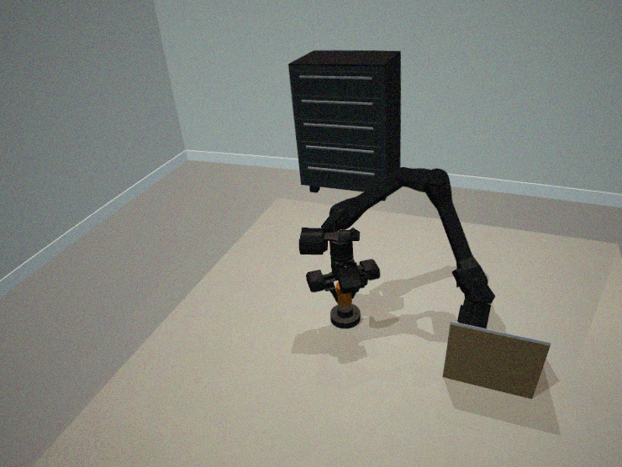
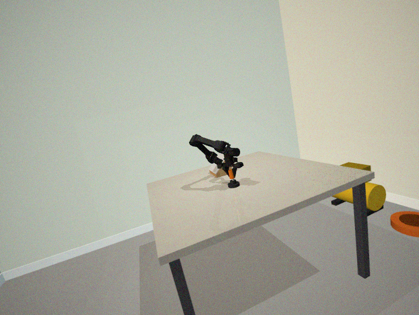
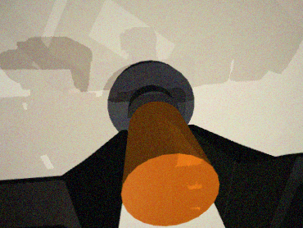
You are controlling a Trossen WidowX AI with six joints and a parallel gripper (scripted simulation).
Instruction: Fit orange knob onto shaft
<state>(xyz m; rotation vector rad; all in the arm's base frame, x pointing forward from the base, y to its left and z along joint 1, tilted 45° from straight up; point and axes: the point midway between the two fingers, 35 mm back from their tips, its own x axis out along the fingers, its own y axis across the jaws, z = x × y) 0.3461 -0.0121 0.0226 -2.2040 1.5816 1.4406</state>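
My gripper tip is now 30 mm below the orange knob. From my gripper tip the other things lie so: dark round pedestal (40 mm below).
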